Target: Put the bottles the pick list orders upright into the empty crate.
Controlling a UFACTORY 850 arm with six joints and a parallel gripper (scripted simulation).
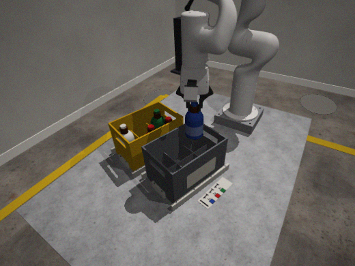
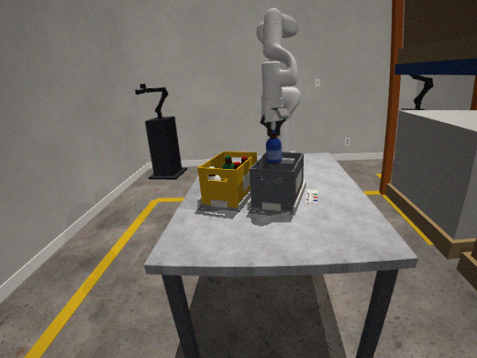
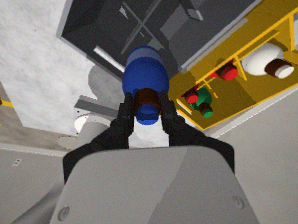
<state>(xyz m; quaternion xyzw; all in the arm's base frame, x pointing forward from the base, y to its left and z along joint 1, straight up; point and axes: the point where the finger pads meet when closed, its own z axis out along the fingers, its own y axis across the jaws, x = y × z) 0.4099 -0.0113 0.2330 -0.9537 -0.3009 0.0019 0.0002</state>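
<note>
The blue-label bottle is 7 cm below my hand. Also, from my hand: grey crate 20 cm below, 9 cm ahead, 3 cm to the left; red bottle 20 cm below, 17 cm to the right, 9 cm ahead; yellow crate 21 cm to the right, 20 cm below, 8 cm ahead.
</note>
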